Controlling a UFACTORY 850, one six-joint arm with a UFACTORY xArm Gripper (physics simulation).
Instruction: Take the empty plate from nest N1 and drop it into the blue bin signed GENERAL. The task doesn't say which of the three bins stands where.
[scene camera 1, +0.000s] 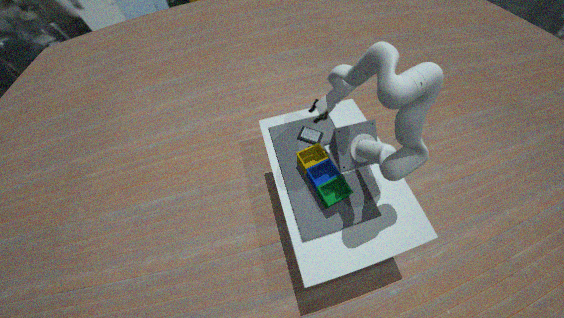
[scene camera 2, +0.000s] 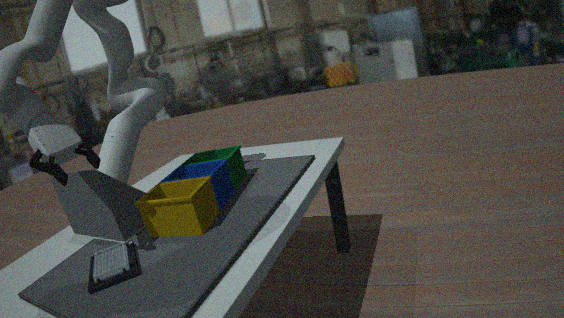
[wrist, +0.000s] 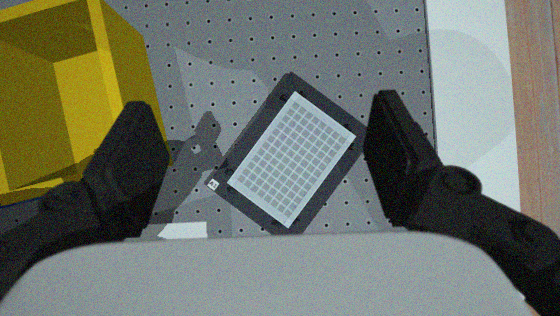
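Note:
The empty plate (scene camera 1: 311, 134) (scene camera 2: 111, 261) (wrist: 292, 160), pale with a grid of wells, lies in a dark nest (scene camera 2: 134, 260) (wrist: 255, 135). In the wrist view it sits turned at an angle, and a small A1 tag (wrist: 212, 184) shows at the nest's left corner. My gripper (scene camera 1: 317, 111) (scene camera 2: 80, 171) (wrist: 263, 125) is open and empty. It hangs above the nest, which shows between the fingers, nearer the right one in the wrist view. The blue bin (scene camera 1: 322, 172) (scene camera 2: 225, 182) stands between two other bins. No sign is readable on it.
The yellow bin (scene camera 1: 312, 157) (scene camera 2: 175, 217) (wrist: 130, 65) stands nearest the nest, at the left in the wrist view. The green bin (scene camera 1: 335, 192) (scene camera 2: 239, 167) is at the row's far end. A grey block (scene camera 2: 95, 205) stands by the arm's base, near the nest.

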